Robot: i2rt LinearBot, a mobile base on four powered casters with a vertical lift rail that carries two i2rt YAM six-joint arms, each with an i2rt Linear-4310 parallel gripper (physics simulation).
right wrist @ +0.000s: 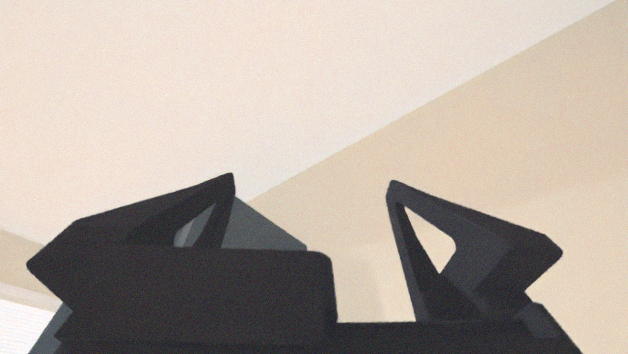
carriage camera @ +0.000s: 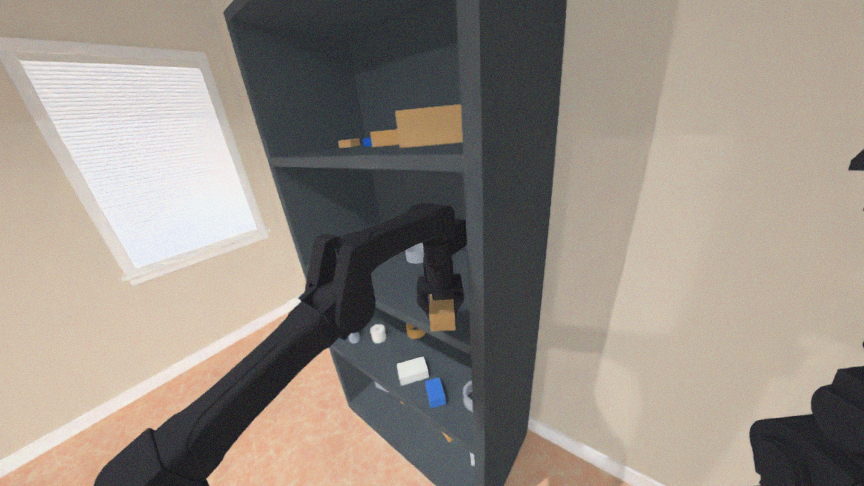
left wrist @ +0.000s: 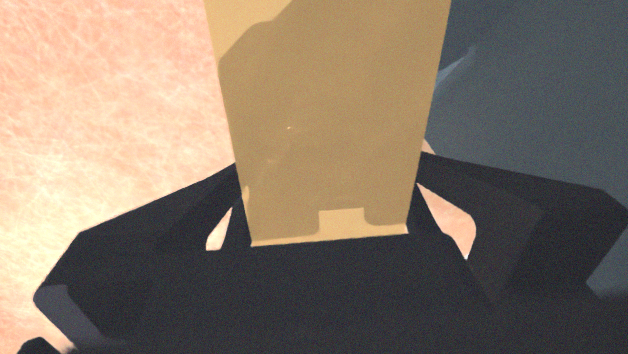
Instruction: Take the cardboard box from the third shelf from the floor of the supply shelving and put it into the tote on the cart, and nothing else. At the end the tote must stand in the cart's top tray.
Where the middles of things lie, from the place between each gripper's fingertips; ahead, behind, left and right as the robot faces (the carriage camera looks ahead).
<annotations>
Right now my left hand is 3 cm short of the cardboard box [carriage camera: 441, 312].
My right hand is 400 mm short of the cardboard box, 350 mm to the right of it and 460 mm above it.
</annotations>
